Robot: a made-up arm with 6 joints.
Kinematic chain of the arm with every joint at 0, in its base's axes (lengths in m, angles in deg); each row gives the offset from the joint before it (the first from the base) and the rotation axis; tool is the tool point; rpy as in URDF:
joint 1: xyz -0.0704 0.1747 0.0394 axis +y
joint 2: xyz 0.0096 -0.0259 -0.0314 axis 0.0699 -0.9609 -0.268
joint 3: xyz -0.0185 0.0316 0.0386 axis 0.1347 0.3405 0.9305
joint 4: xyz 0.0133 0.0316 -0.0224 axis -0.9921 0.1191 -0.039
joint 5: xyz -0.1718 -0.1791 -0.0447 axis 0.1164 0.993 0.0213
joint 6: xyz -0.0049 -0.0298 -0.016 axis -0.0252 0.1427 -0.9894
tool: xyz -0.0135 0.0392 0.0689 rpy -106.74 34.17 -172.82
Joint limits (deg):
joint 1: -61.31..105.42
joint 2: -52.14..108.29
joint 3: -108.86..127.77
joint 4: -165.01..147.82
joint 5: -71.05..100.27
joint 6: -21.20..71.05
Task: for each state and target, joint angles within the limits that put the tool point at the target. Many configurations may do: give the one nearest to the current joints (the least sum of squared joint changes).
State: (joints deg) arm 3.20 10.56 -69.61 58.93 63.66 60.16
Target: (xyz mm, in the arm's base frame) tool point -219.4 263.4 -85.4
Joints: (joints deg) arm -12.40 30.05 -72.07 42.25 74.18 70.35
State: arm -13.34 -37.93 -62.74 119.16 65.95 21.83
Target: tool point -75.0 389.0 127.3
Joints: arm -28.37 -33.27 -43.45 128.89 52.97 11.00
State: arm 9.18 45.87 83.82 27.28 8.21 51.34
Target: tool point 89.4 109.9 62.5
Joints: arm 15.23 18.46 116.23 29.48 -0.50 60.68
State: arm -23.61 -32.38 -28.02 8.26 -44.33 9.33
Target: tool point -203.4 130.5 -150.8
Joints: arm -50.01 -14.99 -30.22 -8.95 -37.35 18.16
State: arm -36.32 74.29 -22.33 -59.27 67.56 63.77
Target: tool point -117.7 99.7 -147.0
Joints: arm -4.19 41.03 -15.35 -15.74 54.36 48.08
